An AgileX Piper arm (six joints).
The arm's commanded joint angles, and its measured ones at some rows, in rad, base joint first. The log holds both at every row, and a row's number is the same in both.
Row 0, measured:
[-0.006, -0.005, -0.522, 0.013, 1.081, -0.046]
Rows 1 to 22, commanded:
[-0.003, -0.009, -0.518, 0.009, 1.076, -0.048]
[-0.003, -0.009, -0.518, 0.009, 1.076, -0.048]
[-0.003, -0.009, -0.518, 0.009, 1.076, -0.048]
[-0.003, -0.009, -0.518, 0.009, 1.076, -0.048]
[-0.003, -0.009, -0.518, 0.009, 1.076, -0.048]
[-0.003, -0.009, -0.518, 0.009, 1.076, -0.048]
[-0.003, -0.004, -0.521, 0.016, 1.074, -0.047]
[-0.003, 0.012, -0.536, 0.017, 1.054, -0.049]
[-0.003, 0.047, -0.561, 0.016, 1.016, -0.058]
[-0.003, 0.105, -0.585, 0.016, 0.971, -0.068]
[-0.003, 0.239, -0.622, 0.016, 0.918, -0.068]
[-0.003, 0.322, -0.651, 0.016, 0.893, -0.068]
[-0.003, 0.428, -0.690, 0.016, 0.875, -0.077]
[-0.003, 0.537, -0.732, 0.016, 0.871, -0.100]
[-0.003, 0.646, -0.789, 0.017, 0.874, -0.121]
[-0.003, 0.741, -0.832, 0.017, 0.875, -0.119]
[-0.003, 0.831, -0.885, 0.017, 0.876, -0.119]
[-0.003, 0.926, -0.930, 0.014, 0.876, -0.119]
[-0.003, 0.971, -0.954, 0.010, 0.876, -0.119]
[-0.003, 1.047, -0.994, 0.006, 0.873, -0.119]
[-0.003, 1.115, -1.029, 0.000, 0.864, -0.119]
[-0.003, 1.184, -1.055, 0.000, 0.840, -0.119]
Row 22, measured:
[-0.006, 1.108, -1.019, 0.008, 0.872, -0.112]
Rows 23 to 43, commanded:
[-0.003, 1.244, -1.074, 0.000, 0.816, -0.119]
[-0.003, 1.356, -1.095, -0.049, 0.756, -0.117]
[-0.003, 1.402, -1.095, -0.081, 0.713, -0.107]
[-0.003, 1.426, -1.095, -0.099, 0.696, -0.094]
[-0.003, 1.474, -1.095, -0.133, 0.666, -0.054]
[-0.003, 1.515, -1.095, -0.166, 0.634, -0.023]
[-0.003, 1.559, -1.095, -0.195, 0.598, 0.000]
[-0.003, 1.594, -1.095, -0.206, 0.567, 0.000]
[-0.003, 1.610, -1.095, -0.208, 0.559, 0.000]
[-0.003, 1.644, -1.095, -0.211, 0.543, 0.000]
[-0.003, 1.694, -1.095, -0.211, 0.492, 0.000]
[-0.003, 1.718, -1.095, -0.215, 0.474, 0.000]
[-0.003, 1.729, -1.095, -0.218, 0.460, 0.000]
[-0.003, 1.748, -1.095, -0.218, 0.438, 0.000]
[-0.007, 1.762, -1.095, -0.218, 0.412, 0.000]
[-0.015, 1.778, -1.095, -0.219, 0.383, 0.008]
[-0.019, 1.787, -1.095, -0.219, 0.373, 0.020]
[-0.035, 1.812, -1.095, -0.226, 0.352, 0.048]
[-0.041, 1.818, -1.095, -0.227, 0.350, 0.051]
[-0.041, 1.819, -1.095, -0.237, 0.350, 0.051]
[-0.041, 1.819, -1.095, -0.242, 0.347, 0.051]
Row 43, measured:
[-0.035, 1.819, -1.090, -0.226, 0.366, 0.047]
